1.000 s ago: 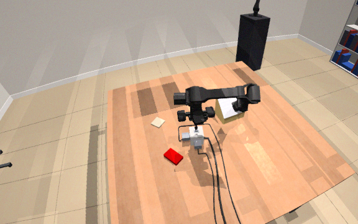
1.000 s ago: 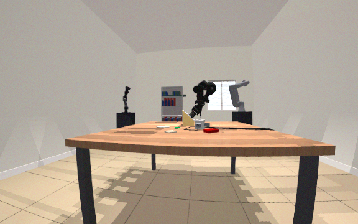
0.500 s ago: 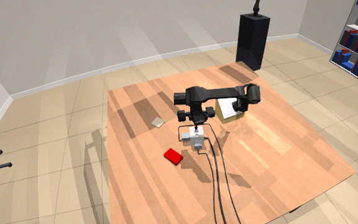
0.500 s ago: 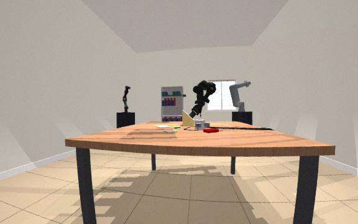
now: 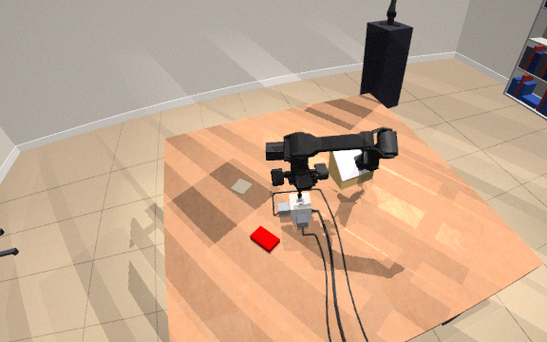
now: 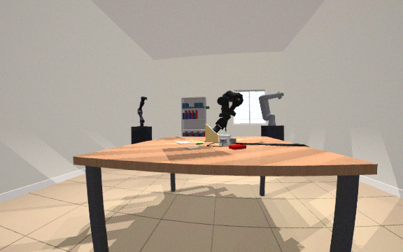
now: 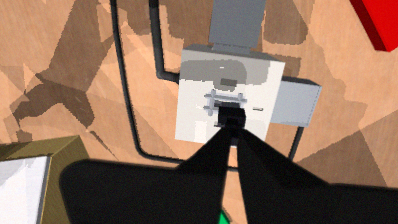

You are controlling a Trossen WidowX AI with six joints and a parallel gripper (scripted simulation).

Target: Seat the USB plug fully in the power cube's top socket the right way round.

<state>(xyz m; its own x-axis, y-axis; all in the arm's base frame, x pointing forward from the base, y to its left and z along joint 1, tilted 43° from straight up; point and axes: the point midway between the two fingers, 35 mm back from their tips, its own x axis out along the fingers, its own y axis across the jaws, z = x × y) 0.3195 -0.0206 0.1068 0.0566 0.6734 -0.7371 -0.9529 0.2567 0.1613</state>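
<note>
My gripper tip is now 20 mm above the black USB plug. From my gripper tip the other things lie so: green piece (200 mm to the right, 130 mm below, 50 mm behind); red block (170 mm ahead, 120 mm below, 50 mm to the left); USB socket (60 mm below).
</note>
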